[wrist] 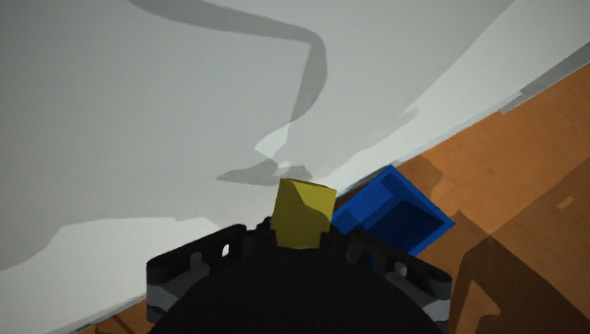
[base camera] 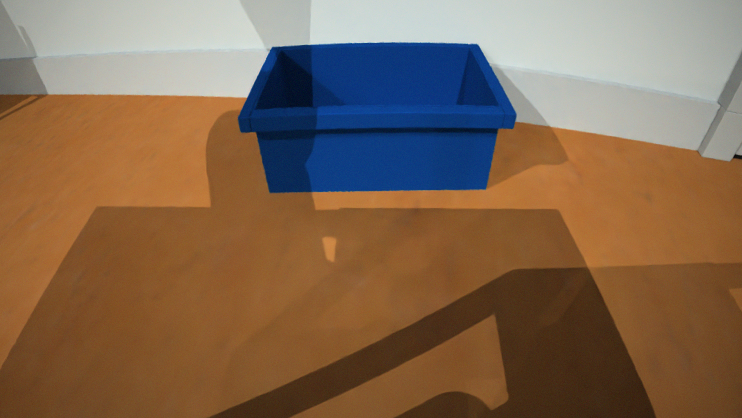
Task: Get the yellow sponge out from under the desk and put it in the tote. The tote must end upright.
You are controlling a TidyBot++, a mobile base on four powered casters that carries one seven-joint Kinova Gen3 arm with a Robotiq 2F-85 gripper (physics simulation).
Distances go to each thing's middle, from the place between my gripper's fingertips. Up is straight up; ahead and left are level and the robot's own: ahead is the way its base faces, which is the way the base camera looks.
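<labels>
Yellow sponge [wrist: 303, 210]: from my hand, 10 mm to the right, 20 mm above. Blue tote [base camera: 344, 117]: from my hand, 70 mm to the right, 110 mm behind, 390 mm below.
</labels>
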